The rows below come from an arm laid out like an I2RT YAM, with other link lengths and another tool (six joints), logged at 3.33 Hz.
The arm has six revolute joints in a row. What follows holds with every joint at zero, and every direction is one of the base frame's.
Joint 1 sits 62.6 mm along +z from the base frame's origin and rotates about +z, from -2.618 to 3.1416 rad.
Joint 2 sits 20.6 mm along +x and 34.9 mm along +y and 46.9 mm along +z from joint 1 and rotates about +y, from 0 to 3.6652 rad.
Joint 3 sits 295.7 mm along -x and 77.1 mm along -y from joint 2 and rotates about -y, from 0 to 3.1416 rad.
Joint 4 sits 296.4 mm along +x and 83.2 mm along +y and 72.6 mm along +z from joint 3 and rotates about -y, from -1.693 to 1.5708 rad.
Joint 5 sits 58.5 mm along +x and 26.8 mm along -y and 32 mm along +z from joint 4 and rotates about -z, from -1.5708 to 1.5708 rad.
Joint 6 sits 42.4 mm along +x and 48.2 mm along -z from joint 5 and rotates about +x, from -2.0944 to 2.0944 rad.
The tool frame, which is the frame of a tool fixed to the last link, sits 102 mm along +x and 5 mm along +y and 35 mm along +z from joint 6; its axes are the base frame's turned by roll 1.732, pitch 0.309 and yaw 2.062 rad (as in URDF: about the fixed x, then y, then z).
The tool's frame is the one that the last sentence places.
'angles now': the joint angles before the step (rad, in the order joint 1, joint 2, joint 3, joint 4, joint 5, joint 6). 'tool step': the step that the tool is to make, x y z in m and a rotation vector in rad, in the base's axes. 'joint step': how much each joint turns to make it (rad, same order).
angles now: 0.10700, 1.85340, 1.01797, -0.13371, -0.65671, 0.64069
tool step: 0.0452, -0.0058, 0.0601, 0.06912, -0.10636, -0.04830
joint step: -0.02475, -0.00019, 0.15252, 0.00372, -0.03087, 0.07061
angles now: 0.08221, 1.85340, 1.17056, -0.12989, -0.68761, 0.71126
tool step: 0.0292, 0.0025, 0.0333, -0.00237, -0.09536, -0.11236
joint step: 0.03203, -0.00004, 0.06440, 0.09462, 0.11520, 0.10871
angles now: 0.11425, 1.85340, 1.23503, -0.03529, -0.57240, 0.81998
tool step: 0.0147, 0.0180, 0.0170, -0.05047, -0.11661, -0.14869
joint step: 0.09075, -0.00001, 0.00012, 0.14406, 0.23761, 0.08238
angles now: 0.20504, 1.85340, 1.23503, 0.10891, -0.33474, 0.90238
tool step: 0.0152, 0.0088, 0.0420, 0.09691, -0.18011, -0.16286
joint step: 0.06150, 0.00032, 0.00723, 0.22502, 0.18700, 0.13773
